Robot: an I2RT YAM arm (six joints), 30 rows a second.
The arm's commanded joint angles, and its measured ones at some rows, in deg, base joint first. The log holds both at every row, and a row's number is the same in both.
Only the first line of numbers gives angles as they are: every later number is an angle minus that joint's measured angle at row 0.
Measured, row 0:
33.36, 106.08, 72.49, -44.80, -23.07, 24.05
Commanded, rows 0 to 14:
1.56, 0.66, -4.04, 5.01, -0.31, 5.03
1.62, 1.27, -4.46, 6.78, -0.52, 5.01
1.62, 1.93, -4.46, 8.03, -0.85, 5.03
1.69, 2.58, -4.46, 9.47, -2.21, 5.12
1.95, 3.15, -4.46, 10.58, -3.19, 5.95
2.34, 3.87, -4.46, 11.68, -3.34, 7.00
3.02, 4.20, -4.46, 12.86, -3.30, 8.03
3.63, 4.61, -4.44, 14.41, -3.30, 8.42
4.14, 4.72, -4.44, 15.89, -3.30, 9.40
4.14, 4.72, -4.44, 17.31, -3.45, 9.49
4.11, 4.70, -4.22, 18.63, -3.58, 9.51
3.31, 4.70, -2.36, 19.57, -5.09, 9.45
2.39, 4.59, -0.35, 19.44, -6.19, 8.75
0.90, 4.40, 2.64, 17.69, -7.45, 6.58
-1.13, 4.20, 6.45, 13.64, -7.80, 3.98
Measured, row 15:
2.63, 4.64, -1.18, 17.75, -5.09, 8.31
